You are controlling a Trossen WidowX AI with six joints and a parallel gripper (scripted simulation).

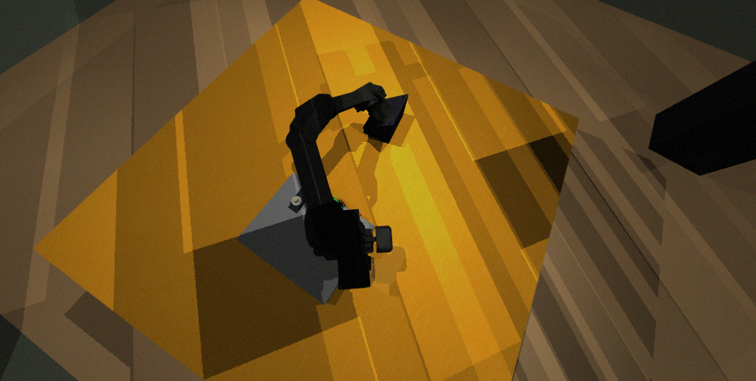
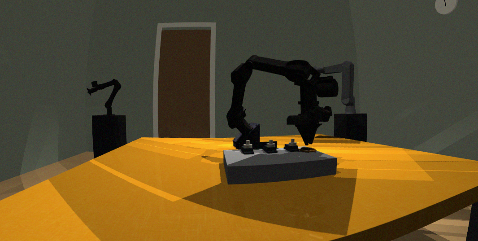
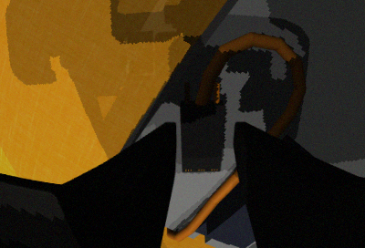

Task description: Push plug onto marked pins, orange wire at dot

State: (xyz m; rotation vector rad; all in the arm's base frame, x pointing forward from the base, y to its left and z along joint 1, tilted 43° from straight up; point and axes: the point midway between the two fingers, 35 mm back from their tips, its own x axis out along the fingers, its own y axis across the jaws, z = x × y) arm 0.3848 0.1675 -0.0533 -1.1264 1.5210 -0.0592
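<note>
Now: the green band 7 cm behind my gripper tip, 12 cm to the right of it and 1 cm above it. Also, from my gripper tip: servo 2 cm behind, 13 cm to the right, 2 cm below; grey holder 9 cm ahead, 13 cm to the right, 4 cm below.
</note>
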